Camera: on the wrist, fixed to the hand. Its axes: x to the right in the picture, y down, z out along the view.
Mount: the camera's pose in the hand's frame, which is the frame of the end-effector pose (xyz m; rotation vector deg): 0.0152 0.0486 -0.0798 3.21 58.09 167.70
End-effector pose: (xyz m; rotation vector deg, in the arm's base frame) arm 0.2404 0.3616 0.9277 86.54 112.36 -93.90
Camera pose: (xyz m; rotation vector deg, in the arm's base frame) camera 0.3057 0.4293 0.9169 124.02 -67.96 34.05
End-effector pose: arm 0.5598 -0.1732 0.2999 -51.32 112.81 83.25
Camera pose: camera 0.5104 -0.2429 0.3406 -64.22 -53.56 -17.65
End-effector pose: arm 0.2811 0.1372 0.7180 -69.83 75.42 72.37
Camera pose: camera 0.2328 0.0560 0.7122 -43.67 -83.27 -35.39
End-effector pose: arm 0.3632 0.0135 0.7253 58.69 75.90 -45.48
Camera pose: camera 0.3788 0.1067 0.7205 111.21 -35.51 114.79
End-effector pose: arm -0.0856 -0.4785 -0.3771 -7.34 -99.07 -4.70
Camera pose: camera -0.0035 -0.4399 -0.3501 -105.91 37.68 92.13
